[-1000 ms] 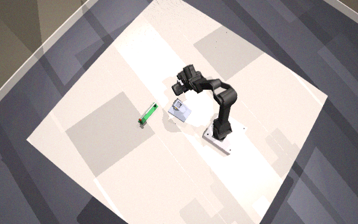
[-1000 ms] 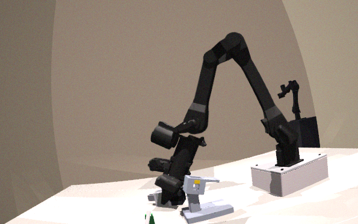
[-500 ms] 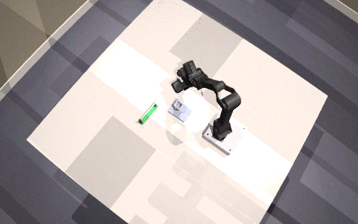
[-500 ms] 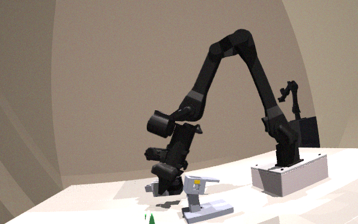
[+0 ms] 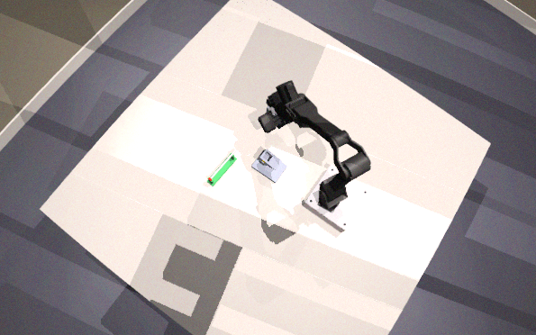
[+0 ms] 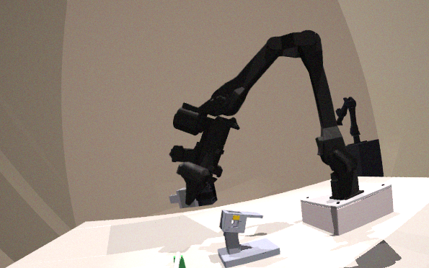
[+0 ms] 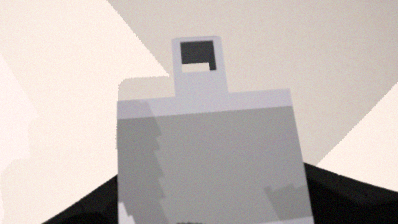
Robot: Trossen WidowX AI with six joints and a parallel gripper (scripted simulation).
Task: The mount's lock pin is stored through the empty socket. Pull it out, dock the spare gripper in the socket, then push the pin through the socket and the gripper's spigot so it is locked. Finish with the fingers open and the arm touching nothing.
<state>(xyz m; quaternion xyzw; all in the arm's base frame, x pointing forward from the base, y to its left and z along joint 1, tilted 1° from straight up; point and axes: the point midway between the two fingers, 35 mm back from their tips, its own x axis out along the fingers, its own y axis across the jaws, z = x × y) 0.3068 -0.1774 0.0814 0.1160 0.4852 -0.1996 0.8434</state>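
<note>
Now: the grey mount 60 mm behind my gripper tip, 160 mm to the left of it and 60 mm below it. Round my gripper tip: green stand (80 mm ahead, 260 mm to the left, 90 mm below); spare gripper (20 mm above).
</note>
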